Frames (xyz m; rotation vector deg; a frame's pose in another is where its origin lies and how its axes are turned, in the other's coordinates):
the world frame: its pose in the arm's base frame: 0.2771 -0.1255 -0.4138 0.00 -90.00 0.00
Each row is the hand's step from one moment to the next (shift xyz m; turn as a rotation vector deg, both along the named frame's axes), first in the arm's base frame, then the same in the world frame.
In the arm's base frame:
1: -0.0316 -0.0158 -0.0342 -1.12 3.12 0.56
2: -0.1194 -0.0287 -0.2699 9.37 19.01 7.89
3: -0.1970 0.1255 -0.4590 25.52 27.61 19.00
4: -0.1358 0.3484 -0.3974 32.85 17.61 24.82
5: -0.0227 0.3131 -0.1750 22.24 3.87 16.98
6: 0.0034 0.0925 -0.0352 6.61 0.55 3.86
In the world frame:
1: -0.0342 -0.0158 0.0316 0.56 3.12 1.12
2: -0.2699 -0.0287 0.1194 7.89 19.01 -9.37
3: -0.4590 0.1255 0.1970 19.00 27.61 -25.52
4: -0.3974 0.3484 0.1358 24.82 17.61 -32.85
5: -0.1750 0.3131 0.0227 16.98 3.87 -22.24
6: -0.0352 0.0925 -0.0034 3.86 0.55 -6.61

